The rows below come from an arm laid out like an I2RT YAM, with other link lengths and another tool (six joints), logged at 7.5 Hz.
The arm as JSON. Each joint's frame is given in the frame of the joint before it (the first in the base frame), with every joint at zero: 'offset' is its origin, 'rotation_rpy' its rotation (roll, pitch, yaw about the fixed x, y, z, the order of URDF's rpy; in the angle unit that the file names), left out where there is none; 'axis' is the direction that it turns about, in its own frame. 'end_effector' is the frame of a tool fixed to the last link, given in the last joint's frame.
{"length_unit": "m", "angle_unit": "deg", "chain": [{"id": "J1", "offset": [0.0, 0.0, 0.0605], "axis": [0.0, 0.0, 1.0]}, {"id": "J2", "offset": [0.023, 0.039, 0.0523], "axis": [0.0, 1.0, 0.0]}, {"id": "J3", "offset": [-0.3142, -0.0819, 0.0], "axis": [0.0, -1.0, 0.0]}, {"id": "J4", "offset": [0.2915, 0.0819, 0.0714], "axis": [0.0, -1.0, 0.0]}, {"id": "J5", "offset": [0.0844, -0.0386, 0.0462], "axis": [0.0, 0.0, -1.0]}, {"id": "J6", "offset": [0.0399, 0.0, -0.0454], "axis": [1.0, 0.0, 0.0]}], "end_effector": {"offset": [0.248, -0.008, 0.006], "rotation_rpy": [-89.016, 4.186, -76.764]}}
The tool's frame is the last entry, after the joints.
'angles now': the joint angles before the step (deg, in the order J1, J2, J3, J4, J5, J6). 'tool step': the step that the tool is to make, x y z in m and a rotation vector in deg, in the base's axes. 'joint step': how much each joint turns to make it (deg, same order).
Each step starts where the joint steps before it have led.
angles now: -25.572, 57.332, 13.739, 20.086, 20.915, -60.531
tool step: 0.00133, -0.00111, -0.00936, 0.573, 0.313, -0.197
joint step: -0.068, 2.260, -0.401, 1.978, -0.037, 0.429
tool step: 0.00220, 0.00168, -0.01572, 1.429, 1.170, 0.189
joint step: 0.059, 2.733, 0.021, 0.793, -0.450, 0.698
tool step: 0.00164, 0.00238, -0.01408, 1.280, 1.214, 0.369
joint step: 0.005, 2.221, 0.086, 0.343, -0.610, 0.422
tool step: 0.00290, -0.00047, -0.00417, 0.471, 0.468, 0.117
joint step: -0.038, 1.433, 0.576, 0.188, -0.242, 0.131
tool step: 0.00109, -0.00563, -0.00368, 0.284, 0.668, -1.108
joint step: 0.037, 2.128, 1.139, 0.071, 1.017, 0.561
